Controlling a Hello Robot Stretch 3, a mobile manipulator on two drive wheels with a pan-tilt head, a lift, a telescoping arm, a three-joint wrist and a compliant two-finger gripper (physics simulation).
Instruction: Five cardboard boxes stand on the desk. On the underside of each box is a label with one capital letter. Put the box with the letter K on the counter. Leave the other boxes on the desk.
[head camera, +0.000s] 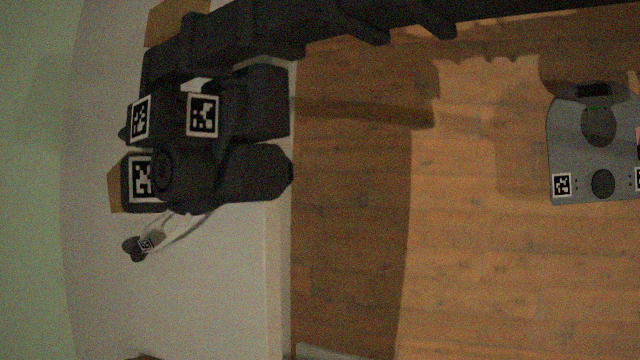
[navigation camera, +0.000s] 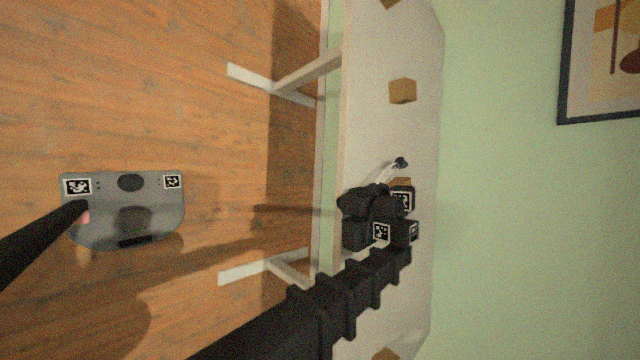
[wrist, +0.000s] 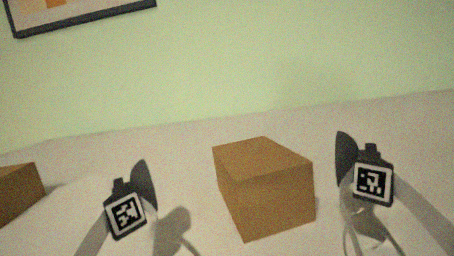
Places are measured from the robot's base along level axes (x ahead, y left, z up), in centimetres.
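Pixels of known places: gripper, fingertip midpoint: (wrist: 241, 164); robot's base, origin of the base link: (head camera: 601, 182) (navigation camera: 130, 181).
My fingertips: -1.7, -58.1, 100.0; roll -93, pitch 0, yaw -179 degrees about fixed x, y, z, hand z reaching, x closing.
Note:
Ahead of a thing's pixels: the offset from my fingertips to its top centre, as dx, dy, dz. "pt": to the spot under its first point. Level surfaces: height alone.
My gripper (wrist: 241, 164) is open. Its two fingers stand apart on either side of a brown cardboard box @(-1.1, -2.1, +0.1) (wrist: 265, 192) (head camera: 115, 185) (navigation camera: 401, 181), which rests on the white desk @(dz -4.9) (wrist: 190, 145) (head camera: 215, 300) (navigation camera: 375, 125) a little beyond the fingertips. In the head and navigation views the wrist partly covers this box, and one finger shows beside it. Another box @(+30.1, -4.8, +0.1) (wrist: 20, 190) (navigation camera: 402, 91) stands to the left in the wrist view. Further boxes show in part: one box @(-22.6, +7.7, +0.1) (head camera: 172, 22) at the top of the head view, one box @(pt -52.4, +4.5, -3.0) (navigation camera: 386, 354) at the bottom of the navigation view. No letter labels are visible.
A green wall (head camera: 30, 225) (navigation camera: 500, 200) (wrist: 225, 65) runs along the desk's back edge, with a framed picture (navigation camera: 562, 80) (wrist: 90, 20). The arm (navigation camera: 325, 300) reaches over the desk edge. My grey base (head camera: 570, 150) (navigation camera: 107, 200) is on the wooden floor. Desk legs @(pt +60.3, -17.3, -59.3) (navigation camera: 310, 70) stand below.

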